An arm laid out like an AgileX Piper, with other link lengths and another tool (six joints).
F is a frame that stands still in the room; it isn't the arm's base.
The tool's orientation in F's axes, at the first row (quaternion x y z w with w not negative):
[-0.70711, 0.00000, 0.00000, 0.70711]
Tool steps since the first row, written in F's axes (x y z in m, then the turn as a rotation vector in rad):
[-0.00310, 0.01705, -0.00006, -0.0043, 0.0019, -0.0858]
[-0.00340, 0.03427, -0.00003, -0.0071, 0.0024, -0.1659]
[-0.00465, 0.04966, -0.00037, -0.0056, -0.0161, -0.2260]
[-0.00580, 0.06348, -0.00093, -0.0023, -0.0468, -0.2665]
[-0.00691, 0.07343, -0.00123, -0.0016, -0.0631, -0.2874]
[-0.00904, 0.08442, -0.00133, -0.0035, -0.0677, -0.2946]
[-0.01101, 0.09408, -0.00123, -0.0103, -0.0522, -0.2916]
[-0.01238, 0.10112, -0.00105, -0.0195, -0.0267, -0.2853]
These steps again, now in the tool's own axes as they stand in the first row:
[-0.00310, 0.00006, 0.01705, -0.0043, 0.0858, 0.0019]
[-0.00340, 0.00003, 0.03427, -0.0071, 0.1659, 0.0024]
[-0.00465, 0.00037, 0.04966, -0.0056, 0.2260, -0.0161]
[-0.00580, 0.00093, 0.06348, -0.0023, 0.2665, -0.0468]
[-0.00691, 0.00123, 0.07343, -0.0016, 0.2874, -0.0631]
[-0.00904, 0.00133, 0.08442, -0.0035, 0.2946, -0.0677]
[-0.01101, 0.00123, 0.09408, -0.0103, 0.2916, -0.0522]
[-0.01238, 0.00105, 0.10112, -0.0195, 0.2853, -0.0267]

